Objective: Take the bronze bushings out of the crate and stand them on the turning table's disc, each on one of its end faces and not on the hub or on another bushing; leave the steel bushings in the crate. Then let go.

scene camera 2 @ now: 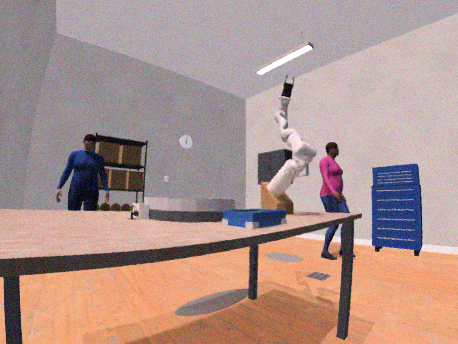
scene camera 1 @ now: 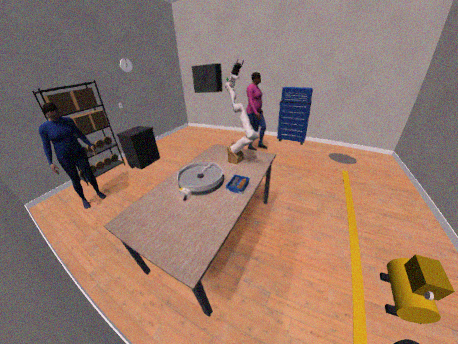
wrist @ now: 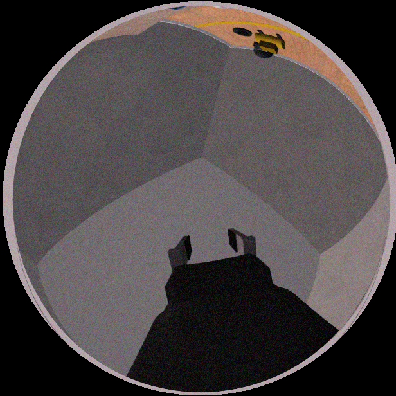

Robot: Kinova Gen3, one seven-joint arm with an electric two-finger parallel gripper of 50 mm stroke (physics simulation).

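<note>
My gripper is open and empty, pointing up high above the far end of the table. The blue crate stands on the table beside the turning table. Small bronze-coloured shapes show inside the crate in scene camera 1, too small to count or to tell bronze from steel; the crate's wall hides its inside in scene camera 2. The turning table's grey disc has a dark hub at its middle. No bushing can be made out on the disc in scene camera 1.
A raised wall runs around part of the turning table. A small white device stands at its near edge. The arm's wooden base block is at the table's far end. A person in pink stands behind the arm.
</note>
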